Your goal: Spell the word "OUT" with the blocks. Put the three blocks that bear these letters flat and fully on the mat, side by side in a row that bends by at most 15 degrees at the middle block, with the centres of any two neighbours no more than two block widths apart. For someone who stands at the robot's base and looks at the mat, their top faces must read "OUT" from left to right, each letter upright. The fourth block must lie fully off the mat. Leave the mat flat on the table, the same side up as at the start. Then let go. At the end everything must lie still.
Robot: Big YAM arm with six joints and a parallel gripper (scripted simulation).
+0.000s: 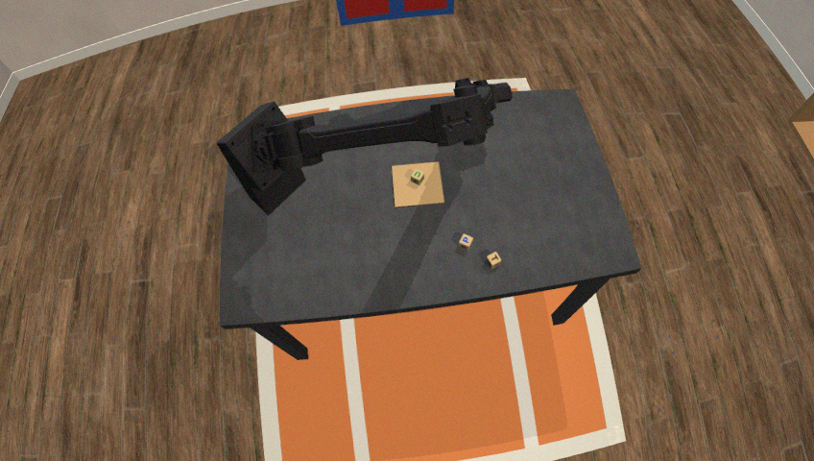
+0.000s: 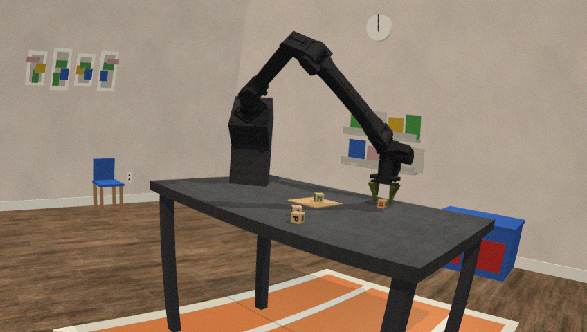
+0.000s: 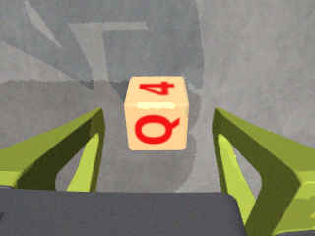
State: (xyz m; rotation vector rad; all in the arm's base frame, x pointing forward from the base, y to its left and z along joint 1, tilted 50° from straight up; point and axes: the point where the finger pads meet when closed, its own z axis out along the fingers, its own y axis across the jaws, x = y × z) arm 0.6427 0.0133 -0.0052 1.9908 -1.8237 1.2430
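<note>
Right now my hand is 10 mm above the O block. Round my hand: green-lettered block (220 mm behind, 80 mm to the right, 10 mm below); then P block (320 mm to the right, 180 mm behind, 10 mm below); then tan mat (230 mm behind, 90 mm to the right, 20 mm below).
</note>
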